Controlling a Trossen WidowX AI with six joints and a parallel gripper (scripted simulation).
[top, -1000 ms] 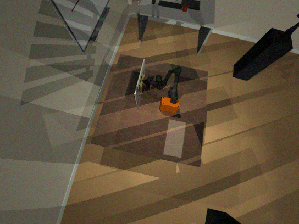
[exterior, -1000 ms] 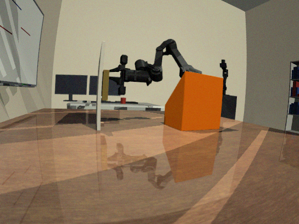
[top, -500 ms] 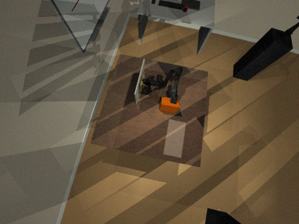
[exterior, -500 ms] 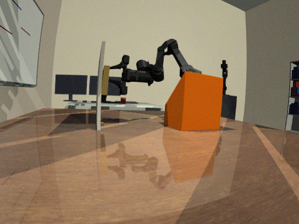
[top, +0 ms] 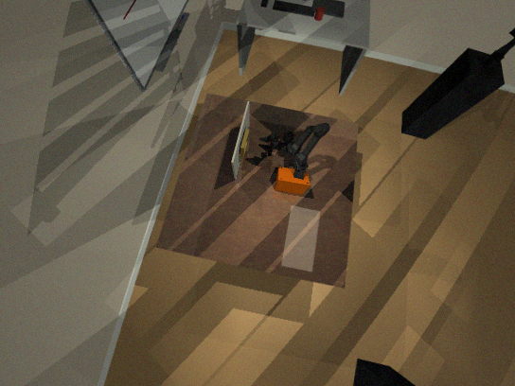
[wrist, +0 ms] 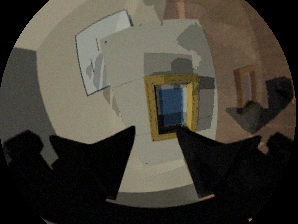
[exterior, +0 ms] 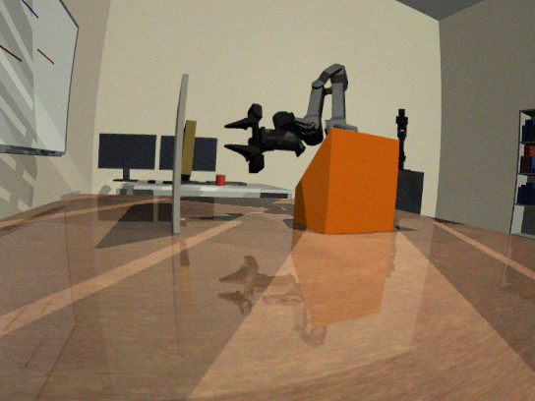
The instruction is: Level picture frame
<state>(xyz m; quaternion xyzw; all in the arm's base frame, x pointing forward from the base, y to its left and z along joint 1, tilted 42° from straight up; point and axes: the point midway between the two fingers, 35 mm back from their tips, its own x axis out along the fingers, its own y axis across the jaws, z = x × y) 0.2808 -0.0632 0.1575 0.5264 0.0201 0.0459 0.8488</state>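
Now: the picture frame 110 mm ahead of my gripper tip, 20 mm to the left of it and 50 mm below it. Round my gripper tip: wall panel (120 mm ahead, 60 mm below).
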